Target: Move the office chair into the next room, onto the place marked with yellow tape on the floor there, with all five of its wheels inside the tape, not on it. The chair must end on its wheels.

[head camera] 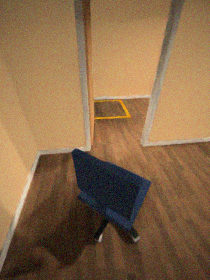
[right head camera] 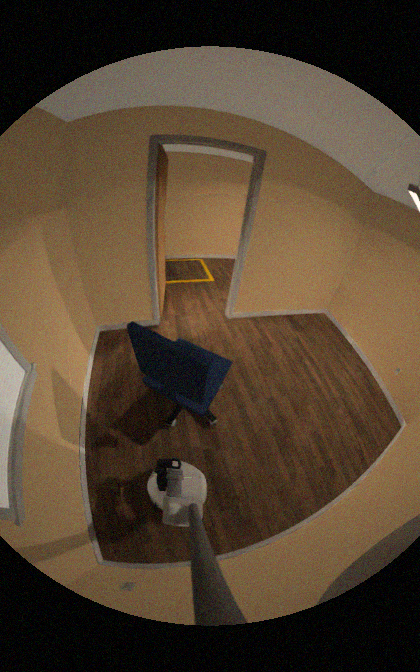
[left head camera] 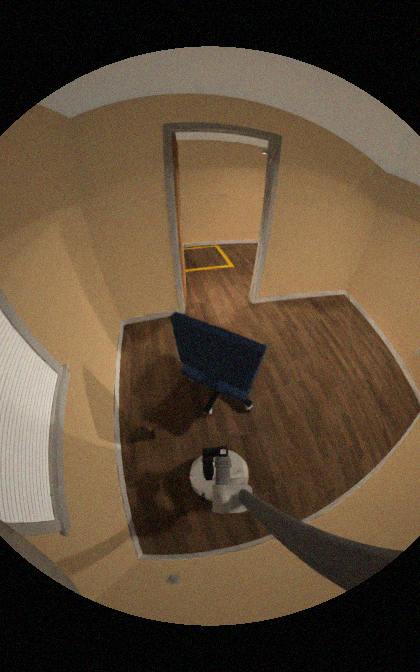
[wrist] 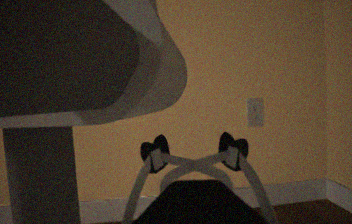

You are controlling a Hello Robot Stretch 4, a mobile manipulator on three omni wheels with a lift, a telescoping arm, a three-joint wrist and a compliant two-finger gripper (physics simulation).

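The dark blue office chair stands upright in front of the doorway, its backrest towards me. Two of its wheeled legs show below the seat; the other wheels are hidden. The yellow tape outline lies on the floor beyond the doorway, its left part hidden behind the door and frame. My gripper is open, with its two fingertips apart and a wall behind them. It is well away from the chair, which does not show in the wrist view.
The doorway has a grey frame, and a brown door stands open at its left. A wall and a window are at the left. My round white base is behind the chair. An outlet is on the wall.
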